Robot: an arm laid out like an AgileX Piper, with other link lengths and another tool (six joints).
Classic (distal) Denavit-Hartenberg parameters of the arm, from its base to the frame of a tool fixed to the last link. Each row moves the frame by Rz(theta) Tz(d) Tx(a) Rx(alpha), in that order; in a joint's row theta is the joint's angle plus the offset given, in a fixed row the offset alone. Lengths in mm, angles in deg.
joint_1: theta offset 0; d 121.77; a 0; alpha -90
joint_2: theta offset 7.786; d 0; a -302.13; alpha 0
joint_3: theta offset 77.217; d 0; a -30.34; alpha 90
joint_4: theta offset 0; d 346.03; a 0; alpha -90
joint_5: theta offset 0; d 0; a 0; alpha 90
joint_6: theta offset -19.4; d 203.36; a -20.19; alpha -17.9
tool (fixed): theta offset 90; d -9.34; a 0; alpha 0
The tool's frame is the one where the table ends.
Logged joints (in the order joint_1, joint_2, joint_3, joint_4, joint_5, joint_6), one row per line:
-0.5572 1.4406 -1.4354 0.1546 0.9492 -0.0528
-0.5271 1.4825 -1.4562 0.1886 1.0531 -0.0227
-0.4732 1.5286 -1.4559 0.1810 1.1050 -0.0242
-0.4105 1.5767 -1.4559 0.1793 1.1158 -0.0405
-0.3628 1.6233 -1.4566 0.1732 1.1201 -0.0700
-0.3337 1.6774 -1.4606 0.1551 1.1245 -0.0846
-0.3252 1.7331 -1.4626 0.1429 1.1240 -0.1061
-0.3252 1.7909 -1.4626 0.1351 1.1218 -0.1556
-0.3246 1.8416 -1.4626 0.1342 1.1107 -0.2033
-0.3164 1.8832 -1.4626 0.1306 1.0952 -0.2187
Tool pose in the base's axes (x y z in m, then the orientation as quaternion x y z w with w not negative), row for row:
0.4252 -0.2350 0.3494 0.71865 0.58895 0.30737 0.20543
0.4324 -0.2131 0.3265 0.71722 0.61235 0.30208 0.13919
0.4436 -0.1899 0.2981 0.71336 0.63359 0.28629 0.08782
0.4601 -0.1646 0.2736 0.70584 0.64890 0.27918 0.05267
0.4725 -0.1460 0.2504 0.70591 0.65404 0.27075 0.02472
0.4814 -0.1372 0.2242 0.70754 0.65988 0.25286 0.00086
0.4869 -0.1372 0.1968 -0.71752 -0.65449 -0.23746 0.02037
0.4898 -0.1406 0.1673 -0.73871 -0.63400 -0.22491 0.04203
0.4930 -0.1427 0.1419 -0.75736 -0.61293 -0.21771 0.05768
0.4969 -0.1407 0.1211 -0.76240 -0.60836 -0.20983 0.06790
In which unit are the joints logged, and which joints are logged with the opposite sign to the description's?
The joints are logged in radians. Opposite sign: joint_6.
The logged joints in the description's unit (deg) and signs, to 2 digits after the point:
-31.93 82.54 -82.24 8.86 54.39 3.03
-30.20 84.94 -83.43 10.81 60.34 1.30
-27.11 87.58 -83.42 10.37 63.31 1.39
-23.52 90.34 -83.42 10.27 63.93 2.32
-20.79 93.01 -83.46 9.92 64.18 4.01
-19.12 96.11 -83.69 8.89 64.43 4.85
-18.63 99.30 -83.80 8.19 64.40 6.08
-18.63 102.61 -83.80 7.74 64.27 8.92
-18.60 105.52 -83.80 7.69 63.64 11.65
-18.13 107.90 -83.80 7.48 62.75 12.53

